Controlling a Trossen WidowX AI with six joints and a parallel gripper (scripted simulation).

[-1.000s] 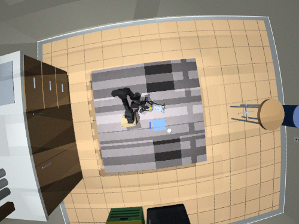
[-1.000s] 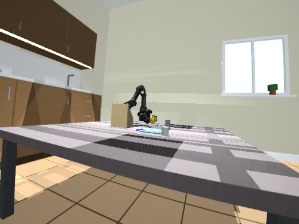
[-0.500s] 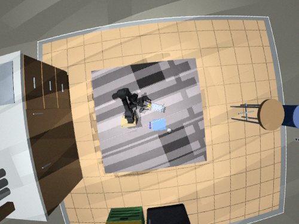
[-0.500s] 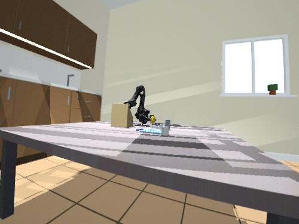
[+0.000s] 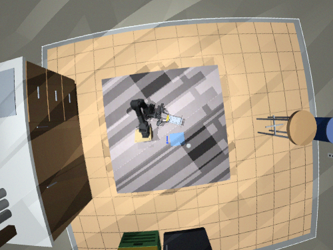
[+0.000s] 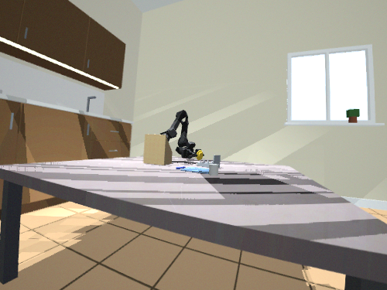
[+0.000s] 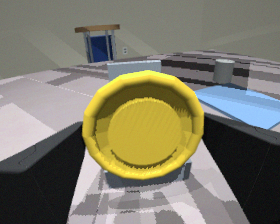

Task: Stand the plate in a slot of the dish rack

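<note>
Now: gripper tip 70 mm short of the dish rack, 40 mm above it and 20 mm to the left of it. From my gripper tip the other things lie so: blue utensil 230 mm to the right, 60 mm below, 20 mm behind; then plate 10 mm behind.
</note>
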